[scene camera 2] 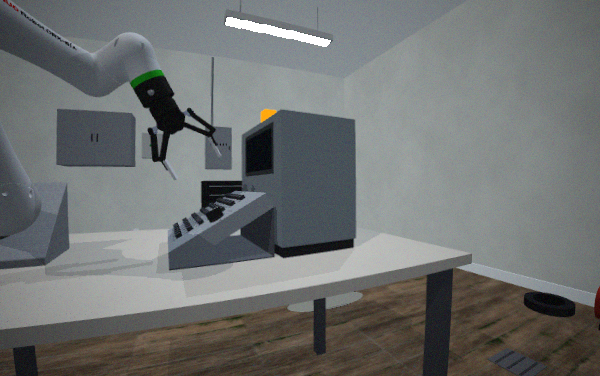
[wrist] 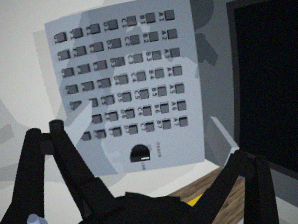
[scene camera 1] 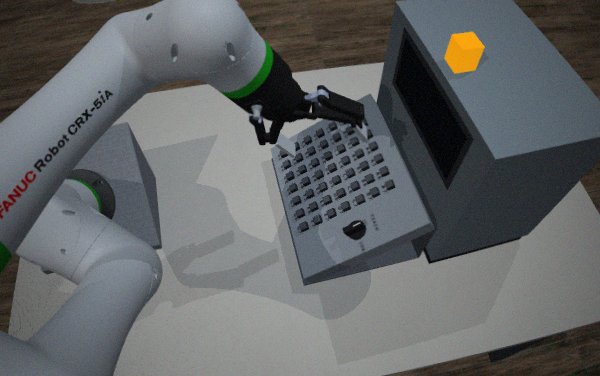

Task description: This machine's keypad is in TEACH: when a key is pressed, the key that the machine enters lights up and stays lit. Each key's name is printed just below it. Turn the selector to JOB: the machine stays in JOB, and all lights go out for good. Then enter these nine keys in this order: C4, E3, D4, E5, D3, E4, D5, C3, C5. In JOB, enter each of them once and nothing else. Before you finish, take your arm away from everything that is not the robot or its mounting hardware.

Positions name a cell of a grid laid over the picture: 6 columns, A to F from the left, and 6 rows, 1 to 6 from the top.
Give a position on a machine box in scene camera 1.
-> E3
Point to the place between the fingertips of my gripper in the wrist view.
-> D4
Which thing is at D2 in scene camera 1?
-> My gripper.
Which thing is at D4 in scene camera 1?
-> A grey sloped keypad.
